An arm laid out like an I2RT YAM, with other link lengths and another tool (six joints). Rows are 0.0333 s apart.
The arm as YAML. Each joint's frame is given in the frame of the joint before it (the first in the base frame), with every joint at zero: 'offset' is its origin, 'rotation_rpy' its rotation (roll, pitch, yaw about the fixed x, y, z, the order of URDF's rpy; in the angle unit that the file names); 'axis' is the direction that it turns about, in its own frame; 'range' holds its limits. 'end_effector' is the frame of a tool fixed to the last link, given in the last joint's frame.
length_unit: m
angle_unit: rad
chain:
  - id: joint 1
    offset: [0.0, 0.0, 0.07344]
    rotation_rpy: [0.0, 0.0, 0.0]
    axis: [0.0, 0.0, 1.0]
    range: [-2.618, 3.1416]
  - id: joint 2
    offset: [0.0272, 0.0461, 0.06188]
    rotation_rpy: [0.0, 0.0, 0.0]
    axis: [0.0, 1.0, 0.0]
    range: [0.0, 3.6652]
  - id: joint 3
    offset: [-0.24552, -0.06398, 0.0]
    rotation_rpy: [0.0, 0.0, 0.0]
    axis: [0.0, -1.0, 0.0]
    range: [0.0, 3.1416]
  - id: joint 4
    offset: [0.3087, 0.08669, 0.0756]
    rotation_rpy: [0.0, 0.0, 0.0]
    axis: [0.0, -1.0, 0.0]
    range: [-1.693, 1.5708]
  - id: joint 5
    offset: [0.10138, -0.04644, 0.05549]
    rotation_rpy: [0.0, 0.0, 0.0]
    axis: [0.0, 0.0, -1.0]
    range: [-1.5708, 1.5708]
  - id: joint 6
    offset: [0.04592, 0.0, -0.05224]
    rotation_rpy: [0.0, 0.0, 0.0]
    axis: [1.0, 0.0, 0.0]
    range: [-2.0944, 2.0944]
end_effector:
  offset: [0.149, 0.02, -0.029]
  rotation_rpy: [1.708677, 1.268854, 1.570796]
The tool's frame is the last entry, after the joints.
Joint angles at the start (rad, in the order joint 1, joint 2, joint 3, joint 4, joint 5, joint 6):
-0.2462, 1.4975, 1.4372, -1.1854, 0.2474, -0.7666
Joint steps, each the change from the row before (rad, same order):
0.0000, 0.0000, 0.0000, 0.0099, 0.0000, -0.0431
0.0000, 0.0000, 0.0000, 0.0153, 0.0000, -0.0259
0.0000, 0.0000, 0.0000, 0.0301, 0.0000, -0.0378
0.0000, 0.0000, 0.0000, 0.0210, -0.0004, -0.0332
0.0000, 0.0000, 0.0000, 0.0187, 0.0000, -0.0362
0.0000, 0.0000, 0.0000, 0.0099, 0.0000, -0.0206
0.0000, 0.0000, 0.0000, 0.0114, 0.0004, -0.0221
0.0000, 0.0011, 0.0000, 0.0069, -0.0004, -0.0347
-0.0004, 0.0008, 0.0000, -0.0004, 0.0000, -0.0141
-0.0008, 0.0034, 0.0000, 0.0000, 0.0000, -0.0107
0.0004, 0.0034, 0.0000, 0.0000, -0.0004, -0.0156
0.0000, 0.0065, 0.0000, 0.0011, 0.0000, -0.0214
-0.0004, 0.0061, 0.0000, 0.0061, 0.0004, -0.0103
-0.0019, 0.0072, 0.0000, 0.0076, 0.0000, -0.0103
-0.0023, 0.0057, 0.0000, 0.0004, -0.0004, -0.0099
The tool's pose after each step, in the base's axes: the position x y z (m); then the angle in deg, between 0 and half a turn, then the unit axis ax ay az. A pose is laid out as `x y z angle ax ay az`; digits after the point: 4 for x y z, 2 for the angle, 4 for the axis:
0.3677 -0.1258 0.1542 166.66 -0.1001 0.9650 -0.2423
0.3718 -0.1277 0.1555 166.02 -0.1114 0.9628 -0.2463
0.3799 -0.1310 0.1582 164.72 -0.1270 0.9588 -0.2541
0.3855 -0.1335 0.1602 163.86 -0.1413 0.9552 -0.2599
0.3905 -0.1359 0.1623 163.18 -0.1571 0.9511 -0.2659
0.3931 -0.1373 0.1635 162.84 -0.1661 0.9486 -0.2693
0.3961 -0.1388 0.1648 162.45 -0.1757 0.9458 -0.2732
0.3980 -0.1403 0.1655 162.44 -0.1919 0.9417 -0.2765
0.3979 -0.1409 0.1653 162.62 -0.1987 0.9401 -0.2771
0.3979 -0.1416 0.1641 162.89 -0.2038 0.9390 -0.2770
0.3981 -0.1419 0.1630 163.17 -0.2119 0.9373 -0.2769
0.3986 -0.1427 0.1608 163.61 -0.2227 0.9348 -0.2767
0.4003 -0.1437 0.1592 163.71 -0.2274 0.9334 -0.2775
0.4023 -0.1454 0.1572 163.81 -0.2314 0.9322 -0.2782
0.4022 -0.1466 0.1551 164.18 -0.2356 0.9314 -0.2774

